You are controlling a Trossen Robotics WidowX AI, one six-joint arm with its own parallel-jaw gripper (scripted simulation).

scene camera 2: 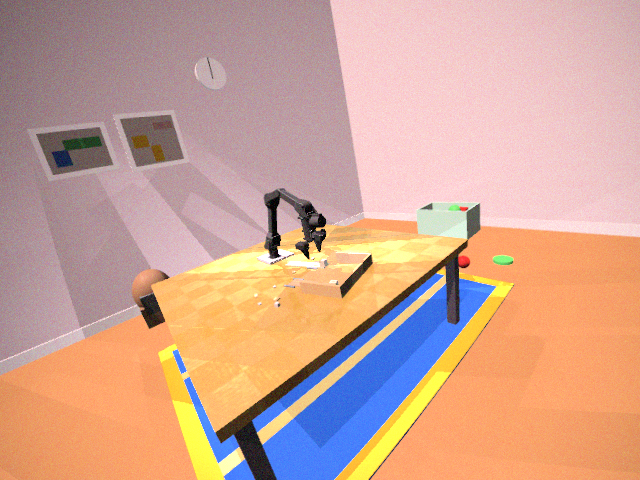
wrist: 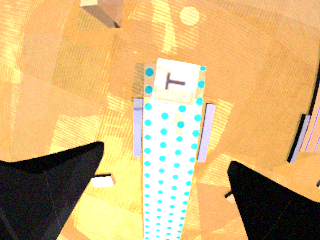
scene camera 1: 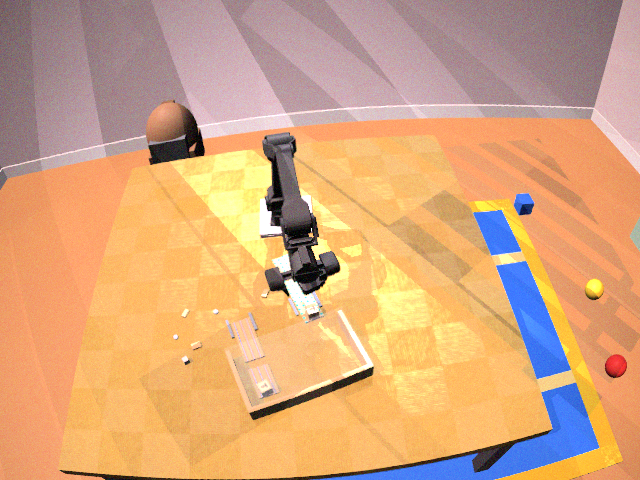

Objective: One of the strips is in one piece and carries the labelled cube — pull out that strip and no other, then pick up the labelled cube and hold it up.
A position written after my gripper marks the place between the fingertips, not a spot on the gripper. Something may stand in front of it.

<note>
My gripper (scene camera 1: 304, 290) is open, holding nothing. Further things: a labelled cube (wrist: 175, 83) and a clear-topped frame (scene camera 1: 290, 366).
My gripper shows as well in the wrist view (wrist: 167, 158). The clear-topped frame also shows in scene camera 2 (scene camera 2: 333, 277).
</note>
